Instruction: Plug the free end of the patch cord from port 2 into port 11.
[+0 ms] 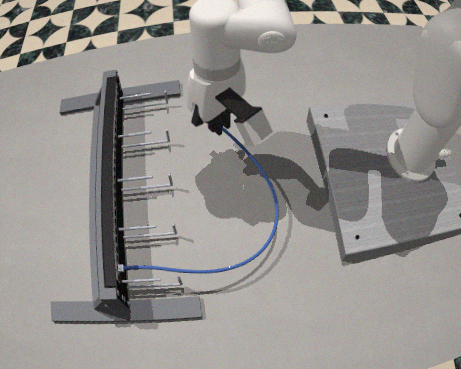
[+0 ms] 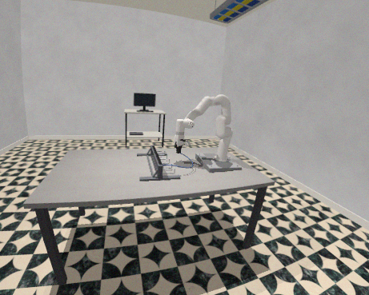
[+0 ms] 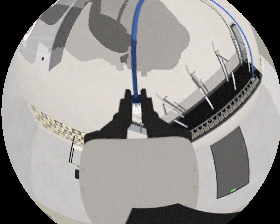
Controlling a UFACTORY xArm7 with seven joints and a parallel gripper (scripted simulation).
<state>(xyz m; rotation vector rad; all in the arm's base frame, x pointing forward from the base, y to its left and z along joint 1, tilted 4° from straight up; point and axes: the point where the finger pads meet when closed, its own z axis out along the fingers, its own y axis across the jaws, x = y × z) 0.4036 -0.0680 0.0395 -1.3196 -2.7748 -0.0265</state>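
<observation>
Now: hand 1 cm to the left of the free-end plug, 1 cm short of it and 1 cm above it.
</observation>
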